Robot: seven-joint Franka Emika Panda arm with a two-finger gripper.
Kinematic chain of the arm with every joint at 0, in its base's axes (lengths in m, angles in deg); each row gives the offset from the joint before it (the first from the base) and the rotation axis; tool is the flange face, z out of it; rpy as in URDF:
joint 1: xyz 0 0 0.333 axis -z
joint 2: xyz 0 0 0 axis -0.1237 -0.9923 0
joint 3: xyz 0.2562 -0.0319 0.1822 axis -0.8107 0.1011 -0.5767
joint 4: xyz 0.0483 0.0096 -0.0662 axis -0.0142 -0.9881 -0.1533
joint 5: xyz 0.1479 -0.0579 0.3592 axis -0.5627 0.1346 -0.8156
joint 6: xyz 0 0 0 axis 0.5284 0.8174 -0.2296
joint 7: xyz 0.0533 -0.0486 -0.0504 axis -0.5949 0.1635 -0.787
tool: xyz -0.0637 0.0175 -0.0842 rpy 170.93 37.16 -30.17
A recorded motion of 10 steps. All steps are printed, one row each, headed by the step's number.
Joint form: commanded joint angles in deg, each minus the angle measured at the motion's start. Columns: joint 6, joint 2, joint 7, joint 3, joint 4, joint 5, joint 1.
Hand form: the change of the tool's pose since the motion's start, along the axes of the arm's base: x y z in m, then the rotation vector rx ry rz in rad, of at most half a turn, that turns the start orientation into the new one. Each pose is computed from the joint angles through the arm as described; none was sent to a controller.
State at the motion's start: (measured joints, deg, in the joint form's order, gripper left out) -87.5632 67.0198 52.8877 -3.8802 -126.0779 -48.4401 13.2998
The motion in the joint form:
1: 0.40 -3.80 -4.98 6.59 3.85 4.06 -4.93
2: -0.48 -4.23 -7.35 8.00 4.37 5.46 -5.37
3: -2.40 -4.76 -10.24 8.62 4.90 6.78 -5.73
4: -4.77 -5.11 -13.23 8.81 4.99 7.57 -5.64
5: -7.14 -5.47 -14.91 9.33 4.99 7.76 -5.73
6: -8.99 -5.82 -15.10 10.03 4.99 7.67 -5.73
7: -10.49 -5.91 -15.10 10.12 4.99 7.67 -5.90
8: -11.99 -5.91 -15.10 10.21 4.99 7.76 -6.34
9: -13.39 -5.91 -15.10 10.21 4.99 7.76 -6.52
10: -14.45 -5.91 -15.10 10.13 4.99 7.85 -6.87
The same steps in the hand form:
1: 0.0165 -0.0308 0.0008 -0.0235 -0.0047 0.0664
2: 0.0192 -0.0435 0.0025 -0.0401 -0.0226 0.0910
3: 0.0252 -0.0500 0.0045 -0.0601 -0.0562 0.1361
4: 0.0310 -0.0553 0.0053 -0.0747 -0.0936 0.1821
5: 0.0365 -0.0610 0.0055 -0.0825 -0.1292 0.2022
6: 0.0405 -0.0685 0.0052 -0.0868 -0.1552 0.1915
7: 0.0437 -0.0685 0.0066 -0.0931 -0.1791 0.1915
8: 0.0469 -0.0660 0.0090 -0.1010 -0.2042 0.1965
9: 0.0497 -0.0649 0.0113 -0.1072 -0.2280 0.1983
10: 0.0521 -0.0614 0.0130 -0.1129 -0.2458 0.2051

